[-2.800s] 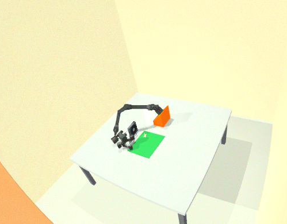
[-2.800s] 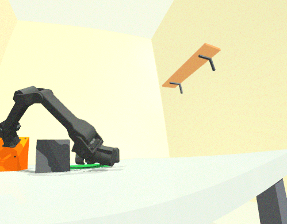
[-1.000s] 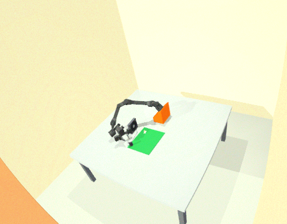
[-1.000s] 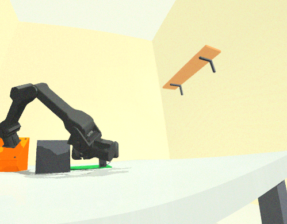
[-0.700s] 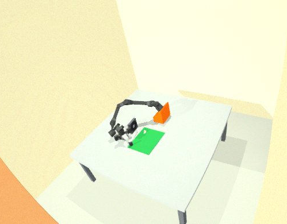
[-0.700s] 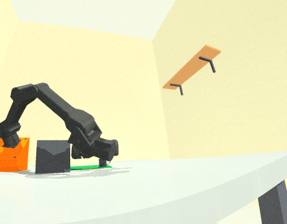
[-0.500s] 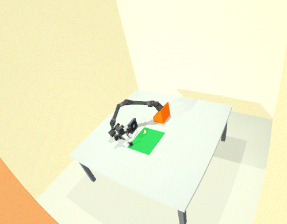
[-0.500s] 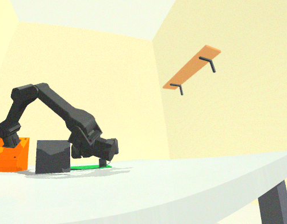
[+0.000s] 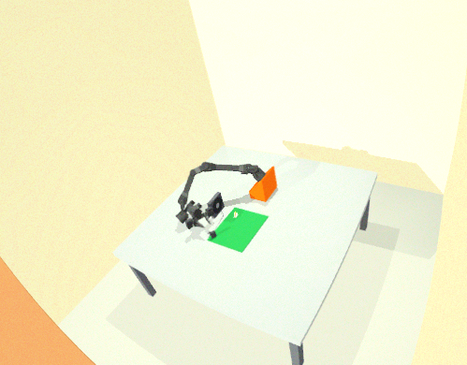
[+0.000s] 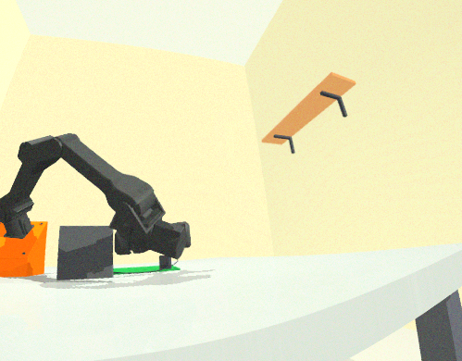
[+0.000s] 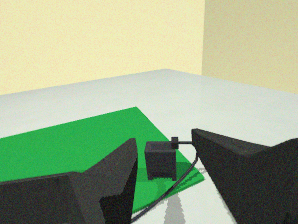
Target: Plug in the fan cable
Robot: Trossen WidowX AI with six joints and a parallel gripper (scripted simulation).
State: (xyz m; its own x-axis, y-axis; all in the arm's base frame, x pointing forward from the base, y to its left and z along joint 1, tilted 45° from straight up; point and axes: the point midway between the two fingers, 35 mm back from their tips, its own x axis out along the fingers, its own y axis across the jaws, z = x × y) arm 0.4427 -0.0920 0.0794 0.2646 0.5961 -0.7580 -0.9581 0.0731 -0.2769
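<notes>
The dark fan plug is 1 cm ahead of my gripper tip, 3 cm to the left of it and 5 cm below it. The rest, counted from my gripper tip: green board 11 cm behind, 12 cm to the left, 9 cm below; then white four-pin header 20 cm behind, 4 cm to the left, 7 cm below; then dark square fan 18 cm behind, 8 cm to the right, 1 cm below.
</notes>
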